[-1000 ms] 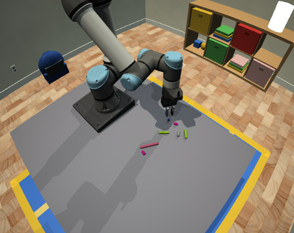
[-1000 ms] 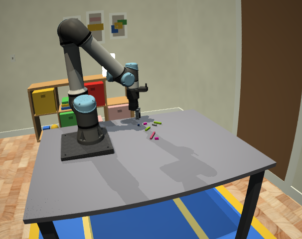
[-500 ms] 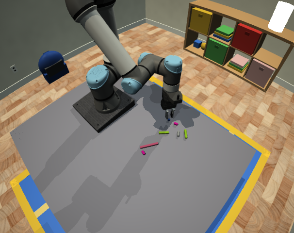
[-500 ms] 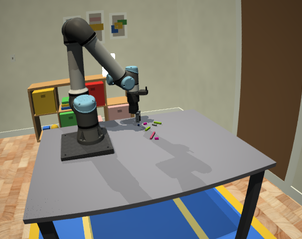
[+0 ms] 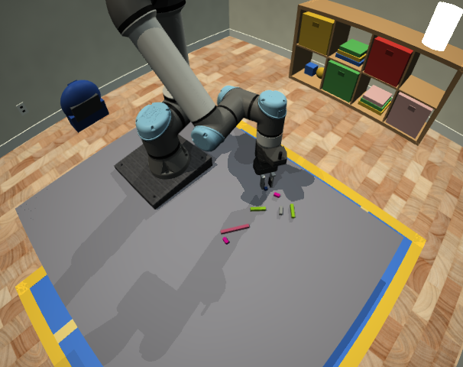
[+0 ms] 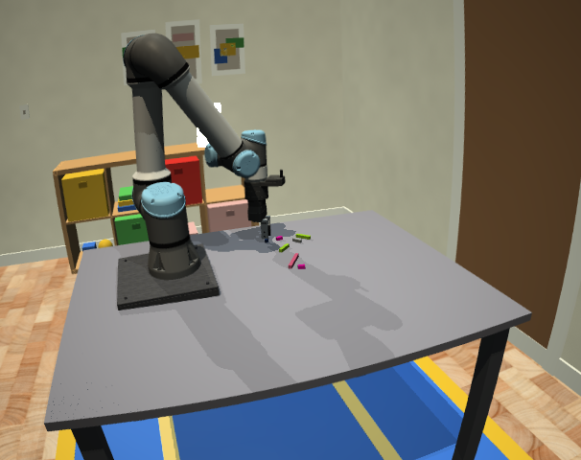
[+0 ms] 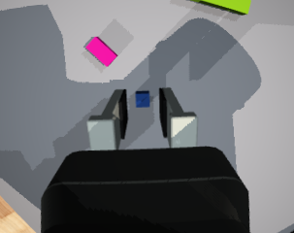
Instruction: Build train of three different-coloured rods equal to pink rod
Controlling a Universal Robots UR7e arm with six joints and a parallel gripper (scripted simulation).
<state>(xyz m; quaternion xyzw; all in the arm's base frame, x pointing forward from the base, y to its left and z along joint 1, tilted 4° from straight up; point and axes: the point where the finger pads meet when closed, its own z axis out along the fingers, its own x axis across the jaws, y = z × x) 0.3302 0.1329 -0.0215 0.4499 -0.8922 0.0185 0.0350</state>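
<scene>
The blue rod lies 3 cm below my hand. Also, from my hand: lime rod 12 cm ahead, 2 cm to the right, 3 cm below; then pink rod 1 cm ahead, 19 cm to the right, 3 cm below; then grey rod 9 cm ahead, 4 cm to the right, 3 cm below.
</scene>
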